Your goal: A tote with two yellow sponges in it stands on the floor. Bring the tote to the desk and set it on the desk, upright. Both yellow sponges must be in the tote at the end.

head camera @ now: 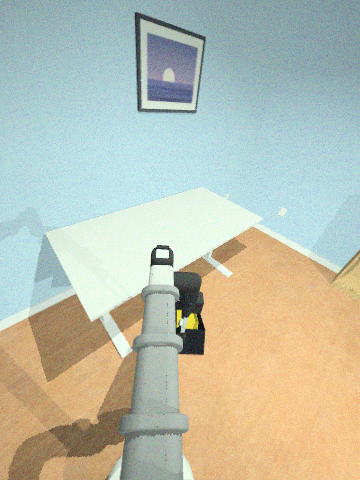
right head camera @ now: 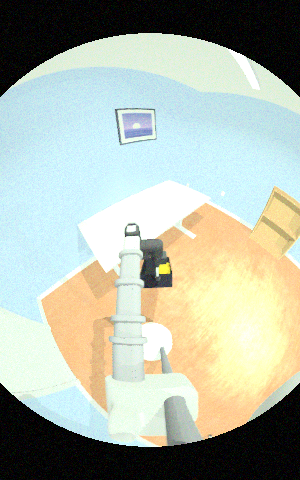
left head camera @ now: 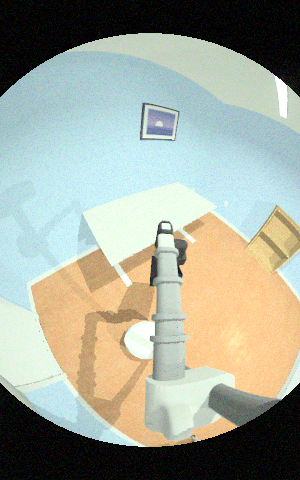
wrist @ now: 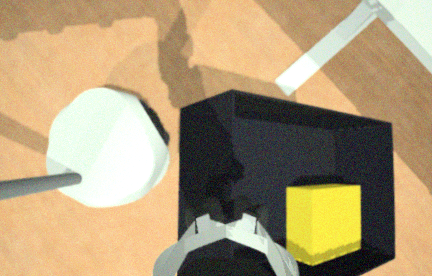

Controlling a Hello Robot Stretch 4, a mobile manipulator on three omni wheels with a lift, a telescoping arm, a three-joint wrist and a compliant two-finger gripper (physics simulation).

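Seen in the pictures: gripper, between the fingertips: (head camera: 180, 334) (right head camera: 157, 276) (wrist: 226, 212); robot's base, origin of its link: (right head camera: 151, 340) (left head camera: 144, 338).
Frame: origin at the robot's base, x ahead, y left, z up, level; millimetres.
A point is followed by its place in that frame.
Observation:
The black tote (head camera: 194, 344) {x 401, y -139, z 772 mm} (right head camera: 165, 281) {x 402, y -137, z 773 mm} (wrist: 205, 145) {x 417, y -23, z 781 mm} hangs above the floor, roughly upright, at the arm's end. My gripper (head camera: 184, 325) (wrist: 226, 212) {x 435, y -87, z 782 mm} is shut on the tote's wall. Yellow sponge material (head camera: 192, 321) {x 544, y -158, z 673 mm} (right head camera: 164, 269) {x 541, y -148, z 668 mm} (wrist: 330, 220) {x 578, y -133, z 649 mm} lies inside the tote. In the wrist view it shows as one block, and I cannot tell two sponges apart. In the head view yellow shows on both sides of the gripper's fingers. The white desk (head camera: 115, 245) {x 1036, y 303, z 692 mm} (left head camera: 130, 215) {x 1101, y 226, z 692 mm} (right head camera: 115, 215) {x 1203, y 311, z 692 mm} stands beyond the tote; the arm hides part of its top.
The desk's white foot (head camera: 116, 337) (wrist: 300, 72) reaches out over the floor. My round white base (left head camera: 140, 340) {x -8, y 48, z 187 mm} (right head camera: 159, 341) {x -3, y -81, z 187 mm} (wrist: 110, 145) {x 44, y 7, z 187 mm} stands behind the tote. A wooden shelf (left head camera: 255, 249) {x 1274, y -2129, z 72 mm} (right head camera: 257, 241) {x 1195, y -2036, z 6 mm} stands at the right wall. A picture (head camera: 170, 70) {x 1775, y 10, z 1610 mm} hangs above the desk.

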